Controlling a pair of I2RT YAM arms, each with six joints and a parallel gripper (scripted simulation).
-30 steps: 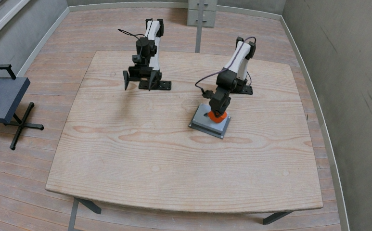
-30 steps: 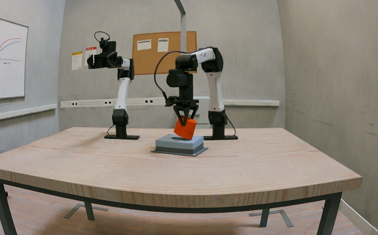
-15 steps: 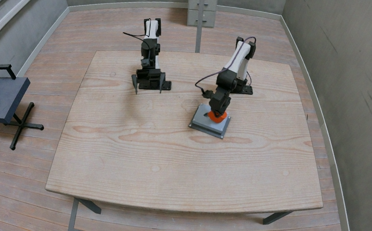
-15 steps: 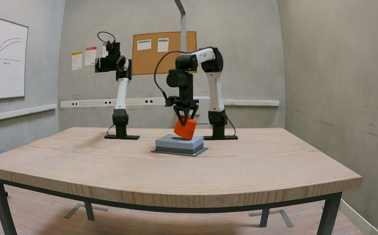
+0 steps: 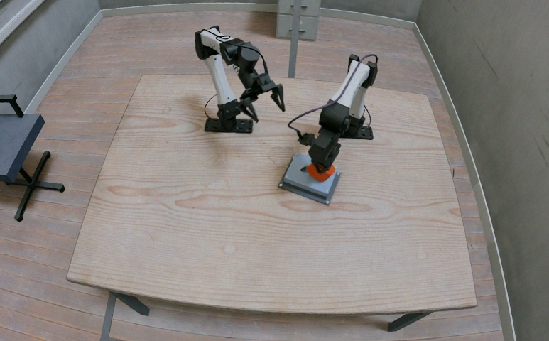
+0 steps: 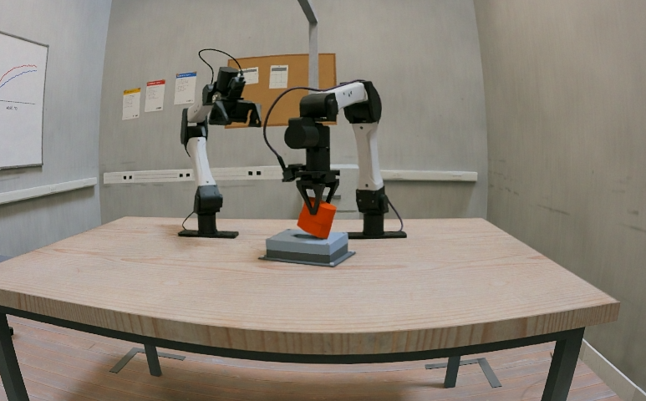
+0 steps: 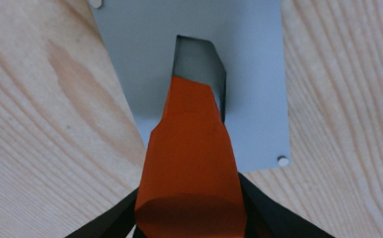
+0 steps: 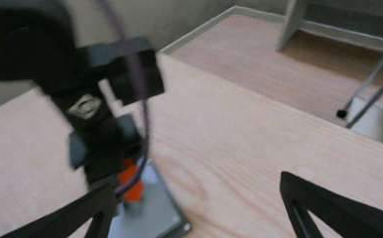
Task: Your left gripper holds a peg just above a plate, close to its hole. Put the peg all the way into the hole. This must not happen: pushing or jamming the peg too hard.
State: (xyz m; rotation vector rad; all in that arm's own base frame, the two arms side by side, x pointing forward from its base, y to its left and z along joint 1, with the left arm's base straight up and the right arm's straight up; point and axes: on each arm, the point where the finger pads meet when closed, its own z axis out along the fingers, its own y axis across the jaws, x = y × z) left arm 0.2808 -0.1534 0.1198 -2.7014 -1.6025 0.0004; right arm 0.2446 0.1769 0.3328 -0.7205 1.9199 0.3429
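Observation:
Now: left hand 8 cm above the blue-grey plate, 3 cm to the left of it and 3 cm past it. Round my left hand: orange peg 2 cm below.

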